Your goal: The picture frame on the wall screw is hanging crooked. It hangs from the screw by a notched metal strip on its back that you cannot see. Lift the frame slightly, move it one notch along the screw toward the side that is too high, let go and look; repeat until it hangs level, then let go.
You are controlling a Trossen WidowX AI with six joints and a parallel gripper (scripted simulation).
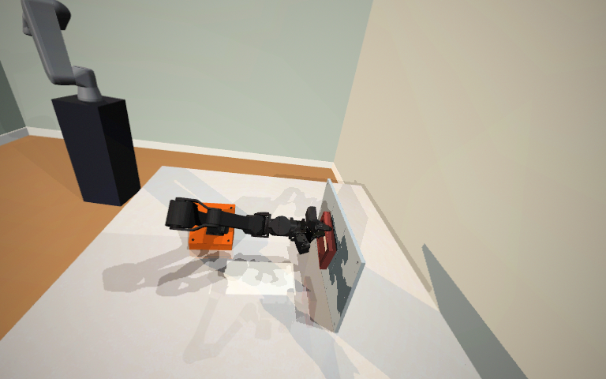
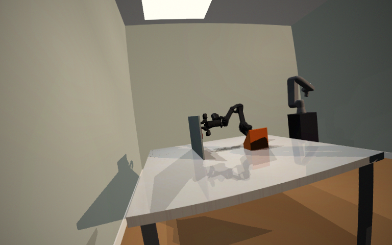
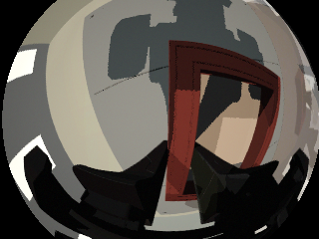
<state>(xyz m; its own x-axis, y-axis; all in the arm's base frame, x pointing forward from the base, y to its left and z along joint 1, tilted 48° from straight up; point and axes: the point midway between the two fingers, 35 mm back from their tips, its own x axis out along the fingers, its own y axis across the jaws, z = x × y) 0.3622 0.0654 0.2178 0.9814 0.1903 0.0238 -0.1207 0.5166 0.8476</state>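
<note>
Now: the red picture frame 1 cm to the left of my gripper tip and 5 cm below it. Also, from my gripper tip: grey wall panel 1 cm ahead, 1 cm to the left, 7 cm below.
</note>
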